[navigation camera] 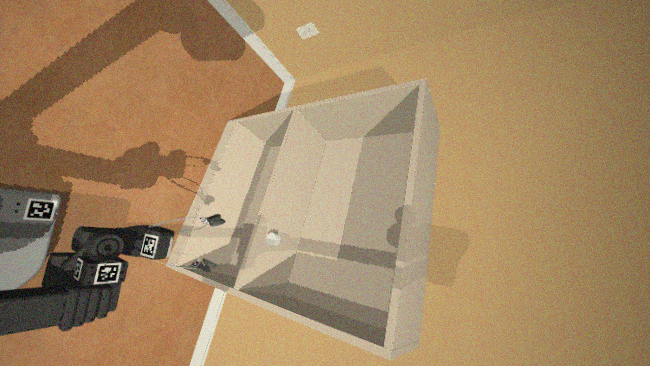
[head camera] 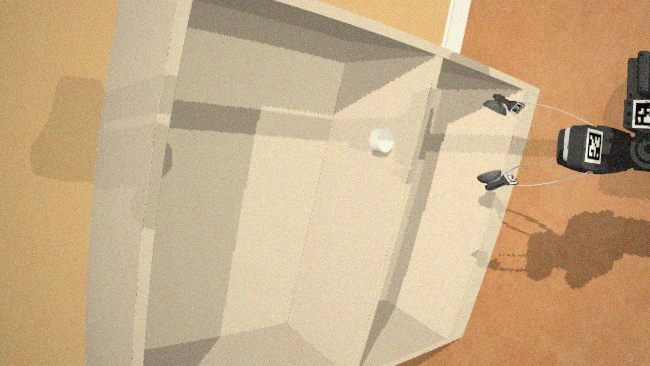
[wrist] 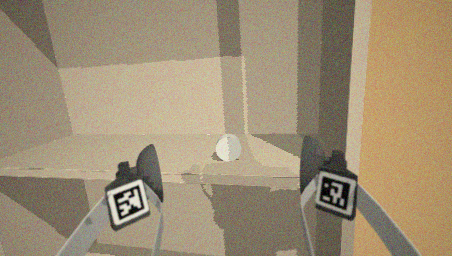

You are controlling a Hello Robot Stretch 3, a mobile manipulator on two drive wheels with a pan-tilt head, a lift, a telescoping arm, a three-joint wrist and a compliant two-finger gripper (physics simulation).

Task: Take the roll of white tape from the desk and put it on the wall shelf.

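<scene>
The white tape roll point(head camera: 381, 141) point(navigation camera: 273, 237) point(wrist: 228, 147) rests on the middle board of the pale wall shelf point(head camera: 112, 225) point(navigation camera: 426, 160) point(wrist: 357, 100), inside the larger compartment, near one side wall. My gripper point(head camera: 492, 141) point(navigation camera: 209, 242) point(wrist: 230, 159) is open, its two fingers wide apart with nothing between them. It is in front of the shelf, apart from the roll. In the wrist view the roll shows beyond the fingertips, roughly midway between them. The desk does not show in these views.
The smaller compartment lies on the other side of the middle board. The shelf's side walls and front edges stand near the fingers. The arm point(navigation camera: 30, 307) and grey base point(navigation camera: 25, 260) show in the navigation view. A white outlet point(navigation camera: 307, 31) is on the tan wall.
</scene>
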